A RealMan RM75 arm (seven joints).
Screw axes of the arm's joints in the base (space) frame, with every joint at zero. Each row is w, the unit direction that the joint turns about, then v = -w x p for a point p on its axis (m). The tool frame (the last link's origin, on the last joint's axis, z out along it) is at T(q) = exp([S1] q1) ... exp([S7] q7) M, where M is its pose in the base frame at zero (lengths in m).
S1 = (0, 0, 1, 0, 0, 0)
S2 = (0, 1, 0, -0.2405, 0, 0)
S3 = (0, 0, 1, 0, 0, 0)
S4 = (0, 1, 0, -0.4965, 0, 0)
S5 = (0, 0, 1, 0, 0, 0)
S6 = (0, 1, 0, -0.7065, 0, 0)
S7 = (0, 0, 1, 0, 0, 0)
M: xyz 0 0 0.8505 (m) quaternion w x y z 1 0 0 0
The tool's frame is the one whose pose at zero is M.
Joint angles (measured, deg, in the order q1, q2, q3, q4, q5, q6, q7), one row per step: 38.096, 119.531, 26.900, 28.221, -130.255, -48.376, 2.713; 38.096, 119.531, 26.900, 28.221, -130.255, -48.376, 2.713; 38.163, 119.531, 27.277, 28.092, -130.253, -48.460, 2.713; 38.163, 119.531, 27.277, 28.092, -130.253, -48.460, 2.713; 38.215, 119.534, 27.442, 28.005, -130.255, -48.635, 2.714; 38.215, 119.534, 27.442, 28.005, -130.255, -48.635, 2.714; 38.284, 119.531, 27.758, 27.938, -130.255, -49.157, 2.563; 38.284, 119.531, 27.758, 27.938, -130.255, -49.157, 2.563; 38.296, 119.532, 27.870, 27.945, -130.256, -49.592, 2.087; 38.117, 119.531, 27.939, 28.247, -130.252, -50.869, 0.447; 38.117, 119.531, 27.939, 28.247, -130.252, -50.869, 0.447; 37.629, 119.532, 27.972, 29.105, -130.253, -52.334, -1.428; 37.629, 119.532, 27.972, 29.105, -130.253, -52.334, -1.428; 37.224, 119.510, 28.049, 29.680, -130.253, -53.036, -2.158; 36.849, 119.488, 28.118, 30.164, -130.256, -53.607, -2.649
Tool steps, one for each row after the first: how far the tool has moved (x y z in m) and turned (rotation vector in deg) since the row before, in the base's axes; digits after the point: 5 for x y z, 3 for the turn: 0.00000, 0.00000, 0.00000, 0.000, 0.000, 0.000; -0.00009, 0.00149, 0.00127, 0.343, 0.152, -0.121; 0.00000, 0.00000, 0.00000, 0.000, 0.000, 0.000; -0.00032, 0.00074, 0.00079, 0.217, 0.136, 0.042; 0.00000, 0.00000, 0.00000, 0.000, 0.000, 0.000; -0.00124, 0.00117, 0.00172, 0.533, 0.350, 0.279; 0.00000, 0.00000, 0.00000, 0.000, 0.000, 0.000; -0.00102, 0.00028, 0.00095, 0.472, 0.004, 0.463; -0.00292, -0.00099, 0.00179, 1.241, -0.072, 1.485; 0.00000, 0.00000, 0.00000, 0.000, 0.000, 0.000; -0.00411, -0.00294, 0.00137, 1.254, 0.331, 1.613; 0.00000, 0.00000, 0.00000, 0.000, 0.000, 0.000; -0.00163, -0.00189, 0.00083, 0.540, 0.439, 0.543; -0.00110, -0.00166, 0.00074, 0.401, 0.446, 0.347
